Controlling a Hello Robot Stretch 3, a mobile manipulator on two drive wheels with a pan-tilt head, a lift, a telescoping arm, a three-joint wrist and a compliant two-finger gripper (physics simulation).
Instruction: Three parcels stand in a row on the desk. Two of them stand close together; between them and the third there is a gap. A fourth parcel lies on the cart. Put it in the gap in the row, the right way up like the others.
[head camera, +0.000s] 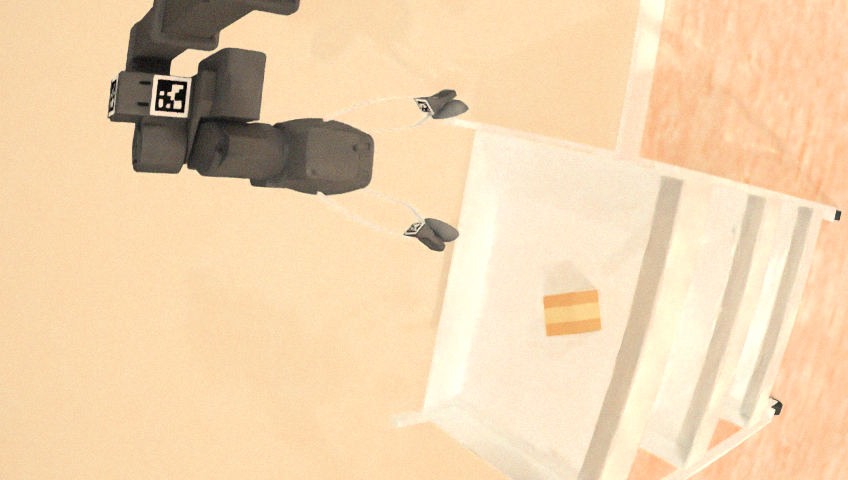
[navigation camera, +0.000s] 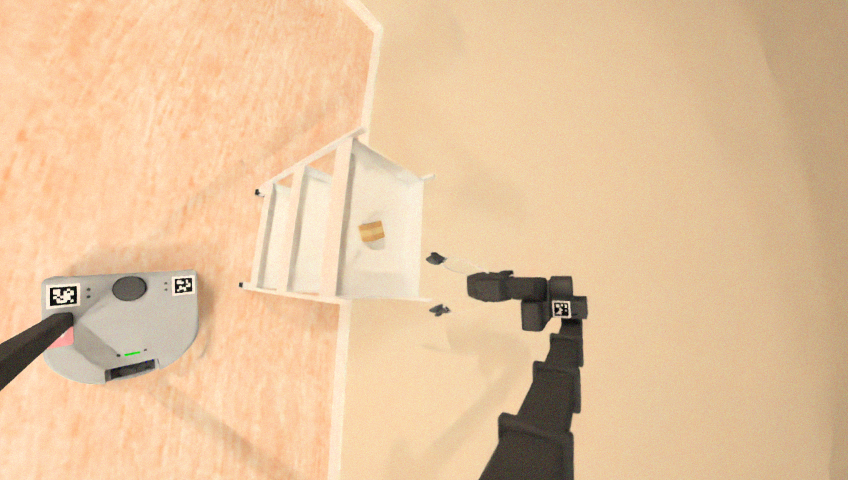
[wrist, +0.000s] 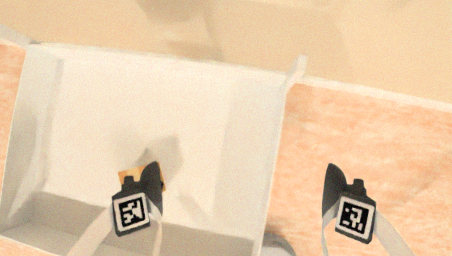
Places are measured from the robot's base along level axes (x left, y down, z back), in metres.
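Where they show: gripper, fingertip midpoint: (head camera: 456, 171) (navigation camera: 429, 284); robot's base at its link origin: (navigation camera: 130, 287).
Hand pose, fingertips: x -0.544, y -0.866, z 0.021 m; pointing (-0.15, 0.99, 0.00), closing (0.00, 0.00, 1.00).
Each offset is from my fingertips to the top centre of the thing. "*": to the spot under its first point. Level surfaces: height alone.
The fourth parcel @(dx +0.034, dy +0.153, dz -0.159 m) (head camera: 572, 312) (navigation camera: 371, 231) (wrist: 129, 173) is a small orange-tan box with a lighter band across it. It lies in the top tray of the white cart @(* dx +0.177, dy +0.136, dz -0.126 m) (head camera: 654, 309) (navigation camera: 340, 214) (wrist: 252, 140). No arrow marks can be made out on it. My gripper (head camera: 447, 170) (navigation camera: 437, 284) (wrist: 241, 182) is open and empty, its fingers wide apart. In the head and navigation views it appears beside the tray's wall-side edge, apart from the parcel. In the wrist view one finger partly covers the parcel. The desk and its three parcels do not show.
A beige wall (head camera: 178, 356) (navigation camera: 684, 178) stands behind the cart, with a white skirting strip (head camera: 639, 83) (navigation camera: 338, 386) at its foot. My grey base (navigation camera: 160, 321) is on the orange wood-look floor @(dy +0.866 m) (navigation camera: 178, 89). The cart has lower shelves and small black casters.
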